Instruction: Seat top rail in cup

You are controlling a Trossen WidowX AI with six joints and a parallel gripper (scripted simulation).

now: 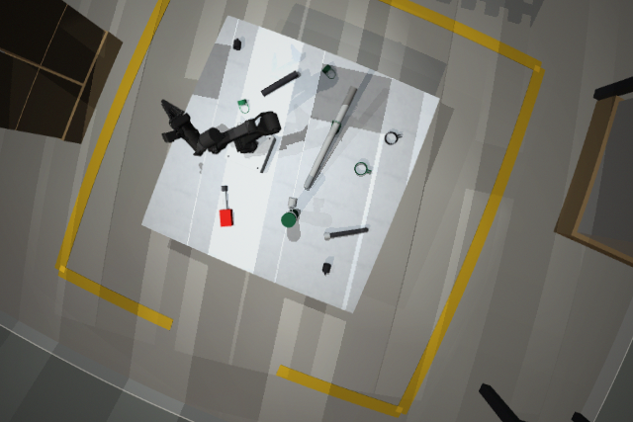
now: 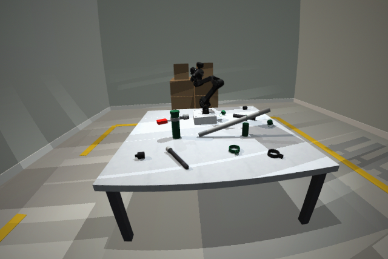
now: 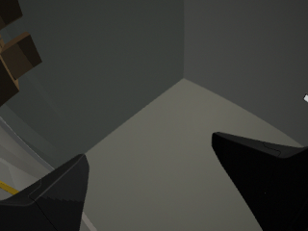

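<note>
Right now my gripper tip is 550 mm short of the white rail-end cup, 350 mm above it and 130 mm to the left of it. From my gripper tip the other things lie so: small green post 540 mm ahead, 390 mm below, 320 mm to the left.
</note>
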